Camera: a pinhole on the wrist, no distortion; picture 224 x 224 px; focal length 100.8 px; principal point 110.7 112.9 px. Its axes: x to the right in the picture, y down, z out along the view. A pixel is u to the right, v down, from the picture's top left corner.
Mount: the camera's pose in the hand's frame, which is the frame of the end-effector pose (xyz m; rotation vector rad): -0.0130 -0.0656 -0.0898 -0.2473 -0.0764 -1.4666
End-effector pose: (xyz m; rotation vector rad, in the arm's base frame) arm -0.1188 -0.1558 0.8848 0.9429 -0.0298 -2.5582
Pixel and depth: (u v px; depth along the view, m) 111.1 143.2 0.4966
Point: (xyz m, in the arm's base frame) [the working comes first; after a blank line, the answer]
In the camera's frame: 0.0020 0.1493 0.4966

-0.4615 -0.3177 1.0687
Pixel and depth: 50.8 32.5 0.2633
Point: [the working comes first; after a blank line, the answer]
In the camera's frame: -0.1565 -0.2100 0.2633

-0.0274 -0.2077 1.1582
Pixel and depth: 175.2 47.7 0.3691
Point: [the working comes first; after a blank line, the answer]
In the camera's frame: 0.2362 -0.2387 0.3691

-0.2942 0.0923 1.2286
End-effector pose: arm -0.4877 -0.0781 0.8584 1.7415 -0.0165 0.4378
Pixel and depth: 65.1 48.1 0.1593
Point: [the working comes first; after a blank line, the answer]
In the camera's frame: -0.0721 -0.1024 0.1593

-0.5760 -0.1683 0.8453
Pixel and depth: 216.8 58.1 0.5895
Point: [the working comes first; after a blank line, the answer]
In the camera's frame: 0.6205 -0.3205 0.5895

-0.3549 -0.6101 0.1610
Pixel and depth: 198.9 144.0 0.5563
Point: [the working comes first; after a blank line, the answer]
In the camera's frame: 0.4868 0.1716 0.5563

0.0063 -0.4286 0.4737
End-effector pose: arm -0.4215 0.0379 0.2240 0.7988 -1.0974 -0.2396
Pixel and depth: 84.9 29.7 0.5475
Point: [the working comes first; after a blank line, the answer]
In the camera's frame: -0.1401 -0.4519 0.5475

-1.0504 0.1577 0.1318
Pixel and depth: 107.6 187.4 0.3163
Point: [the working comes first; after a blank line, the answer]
In the camera's frame: -0.0097 0.2338 0.3163

-0.4748 -0.1617 0.4593
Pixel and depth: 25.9 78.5 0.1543
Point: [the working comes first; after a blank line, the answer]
In the camera's frame: -0.1298 -0.0527 0.1543

-0.5038 0.1168 0.2488
